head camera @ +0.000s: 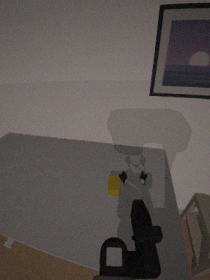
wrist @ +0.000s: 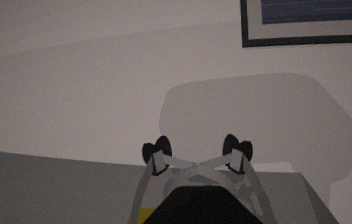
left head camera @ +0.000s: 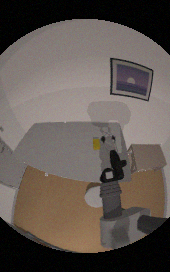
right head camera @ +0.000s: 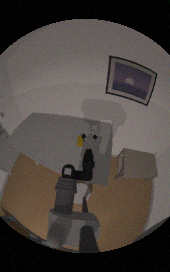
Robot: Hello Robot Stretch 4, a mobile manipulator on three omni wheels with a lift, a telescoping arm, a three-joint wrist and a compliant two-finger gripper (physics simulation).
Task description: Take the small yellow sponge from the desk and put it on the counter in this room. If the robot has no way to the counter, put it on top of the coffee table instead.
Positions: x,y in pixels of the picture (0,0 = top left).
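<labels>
I see a grey desk (left head camera: pixel 64 148), and it's 0.77 m from the lens. There's a low beige table (left head camera: pixel 142 158) as well, and the marked spots on the grey desk and the low beige table are 1.33 m apart. The low beige table itself is 1.52 m from the lens.
</labels>
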